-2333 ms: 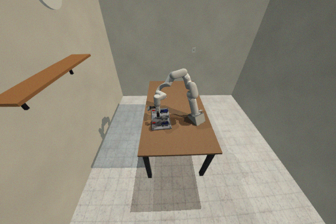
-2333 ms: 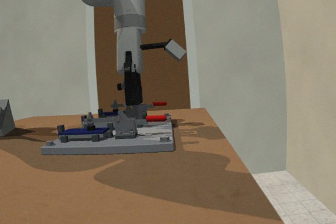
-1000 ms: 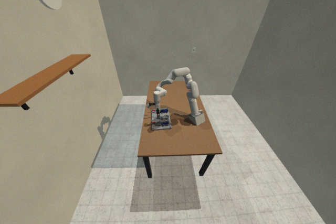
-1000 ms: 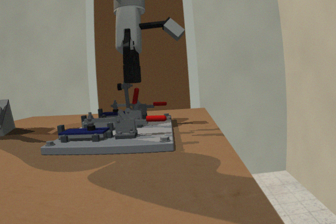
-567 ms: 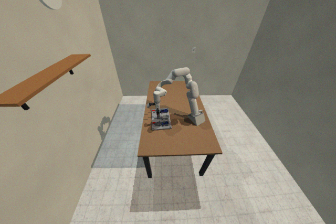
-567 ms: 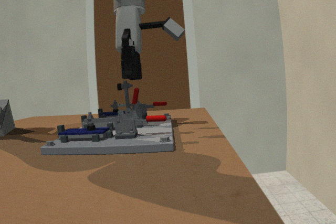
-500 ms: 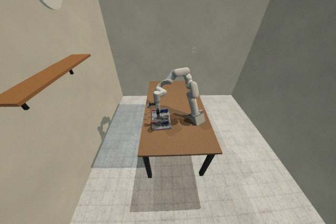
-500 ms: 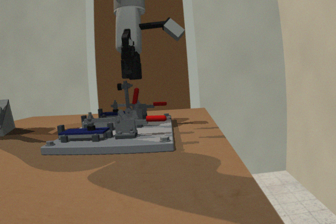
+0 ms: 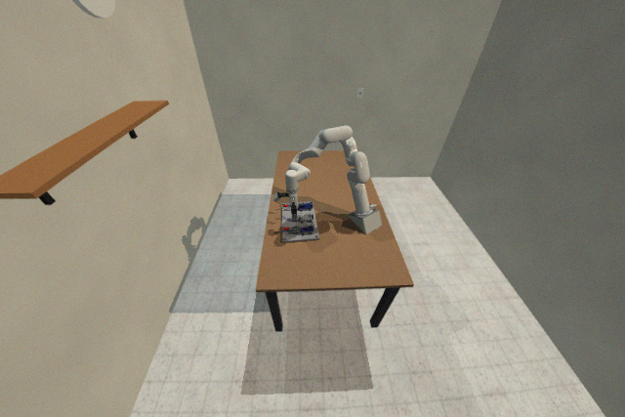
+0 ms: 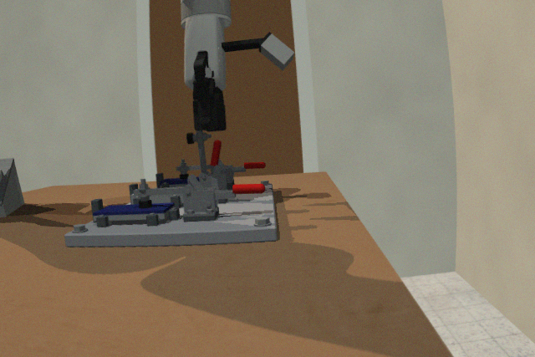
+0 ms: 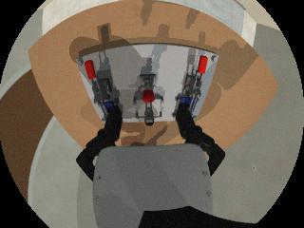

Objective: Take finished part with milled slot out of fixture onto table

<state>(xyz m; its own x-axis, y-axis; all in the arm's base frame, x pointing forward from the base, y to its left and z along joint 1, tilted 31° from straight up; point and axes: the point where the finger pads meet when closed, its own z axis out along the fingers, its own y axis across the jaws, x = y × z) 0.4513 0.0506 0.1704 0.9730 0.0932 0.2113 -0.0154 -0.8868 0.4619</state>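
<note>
The grey finished part is 90 mm behind my hand and 100 mm below it. From my hand the other things lie so: blue blank: 90 mm behind, 110 mm to the right, 100 mm below; grey fixture plate: 30 mm behind, 120 mm below.
</note>
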